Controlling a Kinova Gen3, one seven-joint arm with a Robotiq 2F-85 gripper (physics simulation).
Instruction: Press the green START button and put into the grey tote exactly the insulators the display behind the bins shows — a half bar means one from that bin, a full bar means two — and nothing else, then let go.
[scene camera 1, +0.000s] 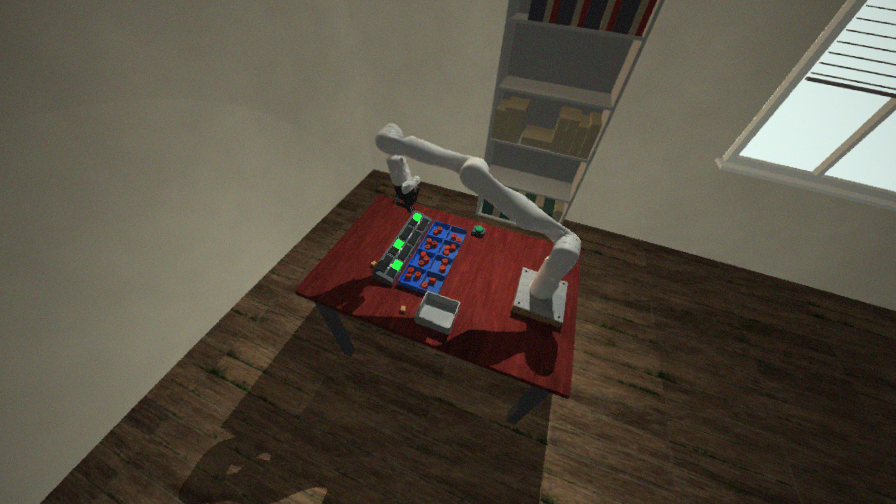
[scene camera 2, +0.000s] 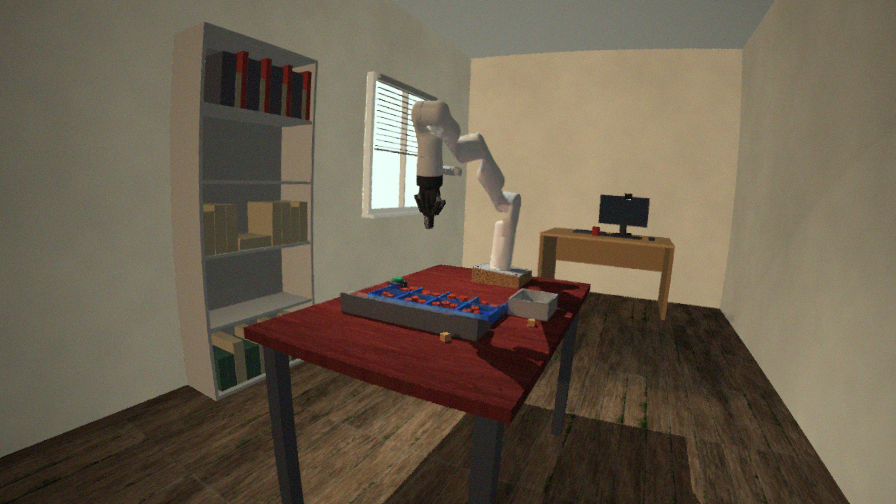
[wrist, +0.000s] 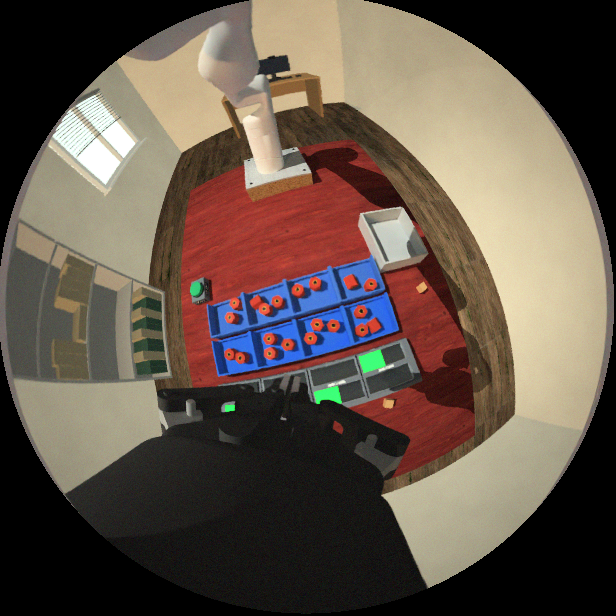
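My gripper (scene camera 2: 429, 220) (wrist: 289, 386) hangs high above the table's far side, over the display end; its fingers are together with nothing between them. The blue bin tray (wrist: 301, 318) holds red insulators in two rows of compartments. Behind it the grey display (wrist: 356, 376) shows green bars: one (wrist: 371, 360), another (wrist: 328, 395), and a third (wrist: 229, 407) partly hidden by my gripper. The green START button (wrist: 198, 289) sits left of the bins. The grey tote (wrist: 392, 238) stands right of the bins and looks empty.
Two small tan cubes lie on the red table: one (wrist: 421, 287) between bins and tote, one (wrist: 389, 403) behind the display. The arm base (wrist: 277, 172) is at the table's far edge. A bookshelf (scene camera 2: 250, 206) stands beside the table.
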